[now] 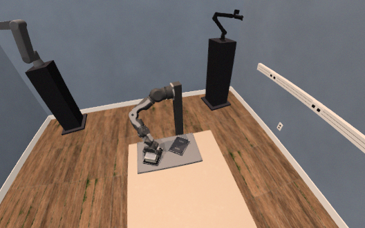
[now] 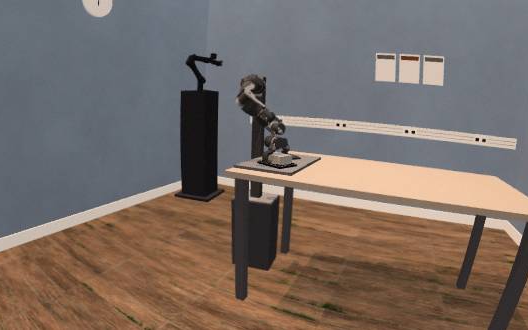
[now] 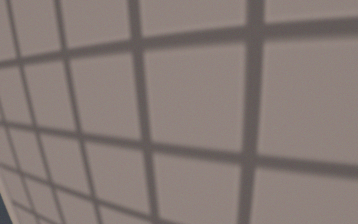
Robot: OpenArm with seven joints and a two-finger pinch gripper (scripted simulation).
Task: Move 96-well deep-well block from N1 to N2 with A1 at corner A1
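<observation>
Right now my hand is 1 cm above the black plate nest. The rest, counted from my hand: 96-well deep-well block 2 cm above.
</observation>
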